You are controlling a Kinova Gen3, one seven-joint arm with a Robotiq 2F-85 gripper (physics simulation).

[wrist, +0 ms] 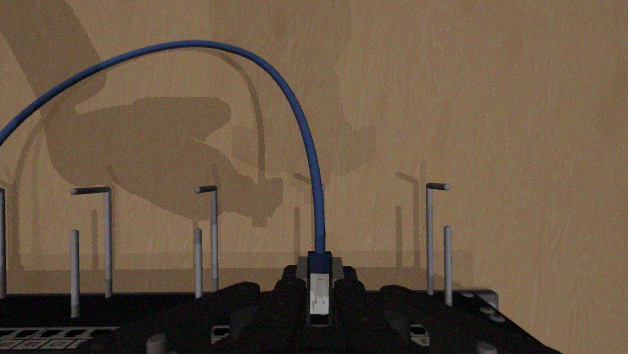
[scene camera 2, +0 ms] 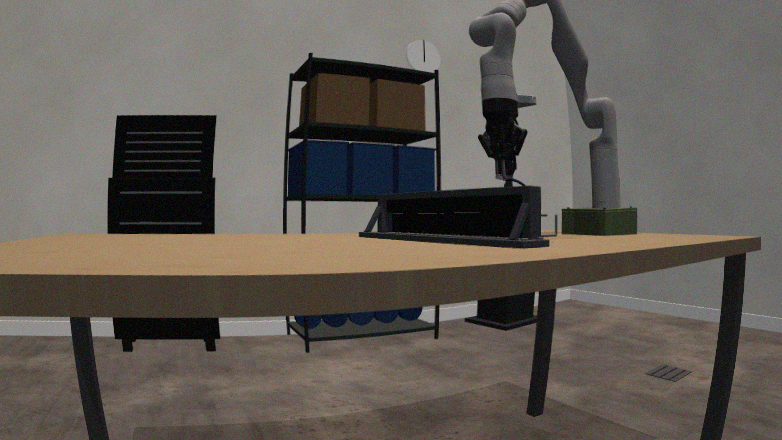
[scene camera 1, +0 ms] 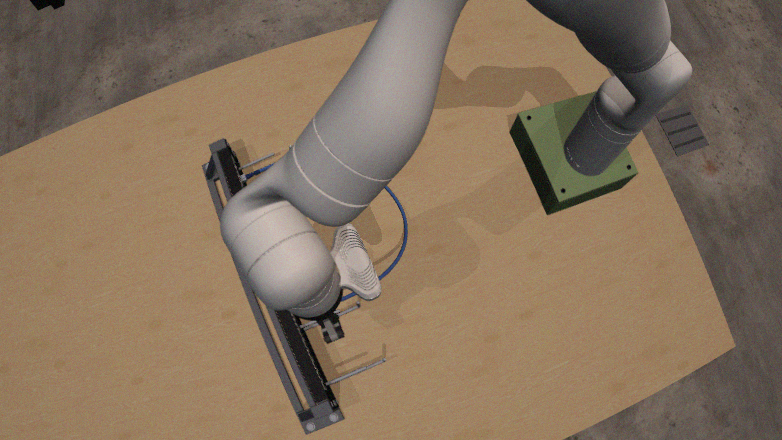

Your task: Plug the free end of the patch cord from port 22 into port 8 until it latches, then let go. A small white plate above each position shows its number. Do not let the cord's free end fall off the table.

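Frame: origin at the arm's base, x ahead, y left, z up, level; millimetres.
Seen in the pictures: gripper, fingertip midpoint: (wrist: 319, 273) (scene camera 2: 504, 179); arm's base at its link origin: (scene camera 2: 606, 208) (scene camera 1: 587, 152).
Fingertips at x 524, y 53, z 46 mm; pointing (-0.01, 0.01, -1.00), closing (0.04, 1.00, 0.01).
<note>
Pixels of each thing's top centre, then the offset from my fingertips to it. "pt": a spot on its surface instead. Level surfaces: height alone.
- clear plug at its top centre: (wrist: 319, 297) 9 mm ahead, 0 mm left, 10 mm up
- black patch panel at its top centre: (wrist: 169, 325) (scene camera 1: 279, 260) (scene camera 2: 458, 191) 38 mm ahead, 98 mm right, 23 mm down
- port row at a spot on its surface: (wrist: 55, 334) pt 56 mm ahead, 195 mm right, 49 mm down
- wooden table at its surface level: 124 mm down
My gripper (scene camera 1: 331, 331) (scene camera 2: 500, 174) (wrist: 319, 273) points down and is shut on the clear plug (wrist: 319, 300) of the blue patch cord (scene camera 1: 405, 224) (wrist: 285, 85). The cord arcs from its dark blue boot to the upper left in the wrist view. Its fixed end (scene camera 1: 257, 172) meets the black patch panel (scene camera 1: 303, 355) (scene camera 2: 453, 215) near the far end in scene camera 1. In scene camera 2 the fingertips hang slightly above the panel's top edge. In the wrist view, part of the port row (wrist: 55, 334) shows at lower left; fingers cover more of it. I cannot make out port 8.
Thin grey rods with bent tips (scene camera 1: 355, 372) (wrist: 430, 240) stick out from the panel on both sides of the gripper. The panel stands on the wooden table (scene camera 1: 546, 328) (scene camera 2: 218, 254). The green arm base (scene camera 1: 546, 164) (scene camera 2: 596, 221) is at the right. The shelf rack (scene camera 2: 437, 125) stands behind.
</note>
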